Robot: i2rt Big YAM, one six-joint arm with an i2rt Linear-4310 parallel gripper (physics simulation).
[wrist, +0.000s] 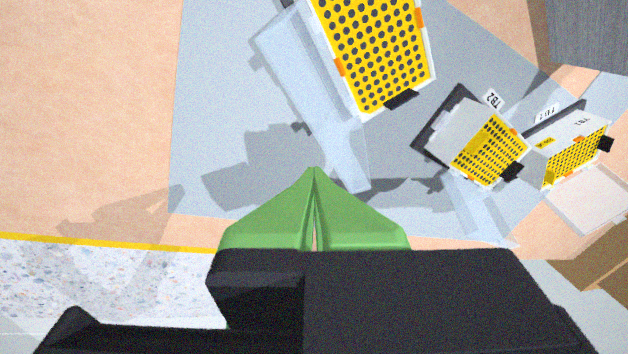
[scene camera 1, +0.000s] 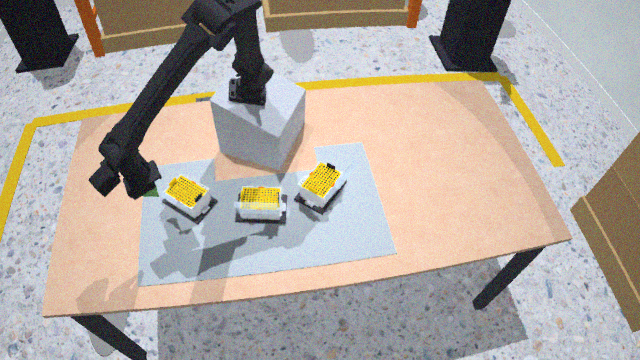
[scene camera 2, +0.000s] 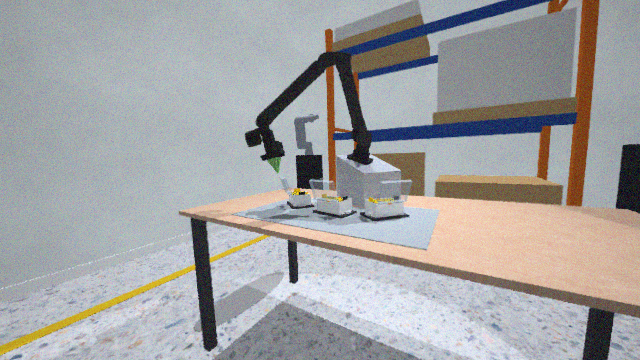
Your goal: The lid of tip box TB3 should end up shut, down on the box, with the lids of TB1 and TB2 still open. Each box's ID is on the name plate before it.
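Frame: origin at the arm's base, x up, y ahead, z left, level; metres.
Where they show: gripper, fingertip midpoint: (wrist: 314, 176) (scene camera 1: 157, 195) (scene camera 2: 278, 173); arm's base, link origin: (scene camera 1: 246, 93) (scene camera 2: 359, 160).
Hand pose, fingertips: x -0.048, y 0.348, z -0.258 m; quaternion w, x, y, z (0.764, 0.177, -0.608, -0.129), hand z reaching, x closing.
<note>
Things, the pixels of their top centre, and the offset from my fingertips. Level surfaces: height alone.
- Tip box TB3, top centre: (wrist: 388, 44) (scene camera 1: 184, 188) dx -0.090, dy -0.086, dz +0.052 m
- TB1, top centre: (wrist: 583, 162) (scene camera 1: 322, 176) (scene camera 2: 383, 196) dx -0.090, dy -0.100, dz +0.479 m
- grey-blue mat, surface height: dx -0.165 m
- wooden table, surface height: dx -0.168 m
Tip box TB3 (scene camera 1: 186, 193) (scene camera 2: 300, 200) (wrist: 377, 55), the box nearest the gripper, has a yellow tip rack. Its clear lid (scene camera 2: 285, 186) (wrist: 310, 95) stands open, leaning outward; its name plate is out of the wrist view. TB2 (scene camera 1: 260, 202) (scene camera 2: 333, 205) (wrist: 487, 145) is in the middle, its lid (scene camera 2: 321, 187) (wrist: 472, 205) open. TB1 (scene camera 1: 321, 185) (scene camera 2: 385, 207) (wrist: 575, 150) is farthest, its lid (scene camera 2: 397, 189) (wrist: 590, 200) open. My gripper (scene camera 1: 156, 195) (scene camera 2: 278, 172) (wrist: 314, 176) is shut and empty, its green tips just above and outside TB3's lid edge.
The boxes stand on a grey-blue mat (scene camera 1: 350, 240) (scene camera 2: 415, 237) (wrist: 210, 60) on the wooden table (scene camera 1: 450, 175) (scene camera 2: 525, 240) (wrist: 85, 100). The arm's grey pedestal block (scene camera 1: 255, 130) (scene camera 2: 372, 180) stands behind the boxes. A storage rack (scene camera 2: 586, 100) stands beyond the table.
</note>
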